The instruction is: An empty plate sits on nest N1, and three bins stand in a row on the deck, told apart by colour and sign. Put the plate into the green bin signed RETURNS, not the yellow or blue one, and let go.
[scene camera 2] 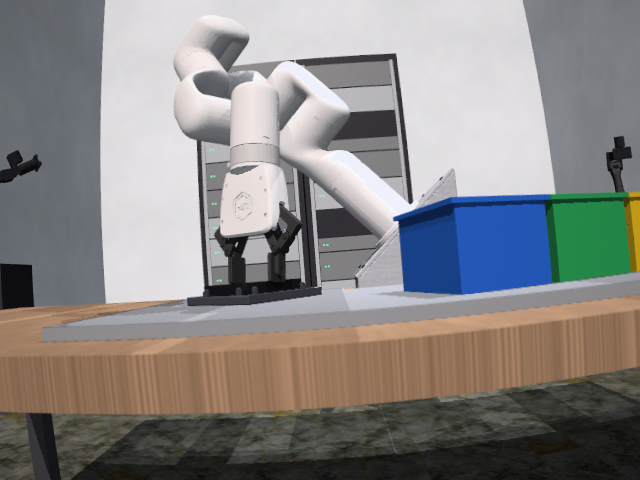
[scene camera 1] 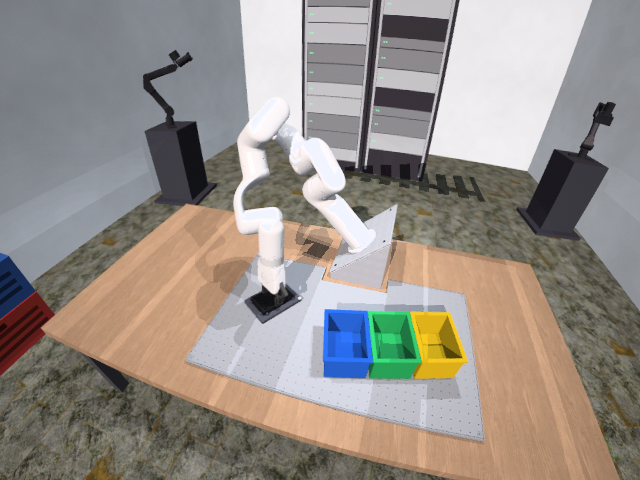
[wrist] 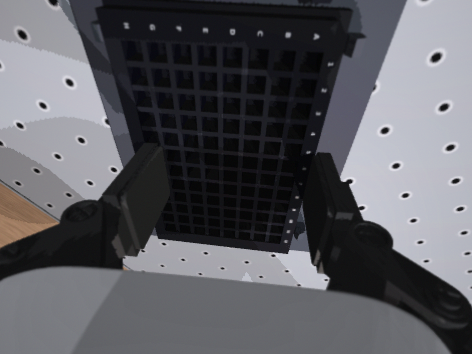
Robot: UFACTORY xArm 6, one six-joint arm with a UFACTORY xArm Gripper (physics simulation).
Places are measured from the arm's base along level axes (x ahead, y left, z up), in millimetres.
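Pixels of known places: gripper, fingertip midpoint: (scene camera 2: 256, 283) (scene camera 1: 272, 298) (wrist: 235, 173); arm's base, origin of the base link: (scene camera 2: 398, 226) (scene camera 1: 362, 242).
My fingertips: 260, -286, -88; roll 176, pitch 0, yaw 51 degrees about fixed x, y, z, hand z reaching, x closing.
Ahead of a thing's pixels: the offset from my fingertips to its middle, as dx, dy, dz. "*": to the spot under its first point.
The plate {-7, -3, -6} (scene camera 1: 261, 301) (scene camera 2: 256, 286) (wrist: 220, 100) is a black, flat tray with a grid of empty wells, upright at the dark nest N1 (scene camera 1: 264, 318) (scene camera 2: 222, 300) (wrist: 345, 100). Whether it rests in the nest or stands slightly above it is hard to tell. My gripper (scene camera 1: 279, 300) (scene camera 2: 256, 276) (wrist: 235, 173) points down and is shut on the plate across its long sides. The green bin (scene camera 1: 393, 366) (scene camera 2: 589, 240) stands between the blue bin (scene camera 1: 346, 367) (scene camera 2: 501, 248) and the yellow bin {* +203, +520, +28} (scene camera 1: 436, 369) (scene camera 2: 633, 232). No sign is readable on them.
The bins and nest stand on a grey perforated deck (scene camera 1: 268, 361) (scene camera 2: 155, 328), on a wooden table (scene camera 1: 134, 320) (scene camera 2: 258, 382). The arm's slanted metal mount (scene camera 1: 361, 268) (scene camera 2: 382, 268) stands behind the bins. The blue bin is nearest the nest.
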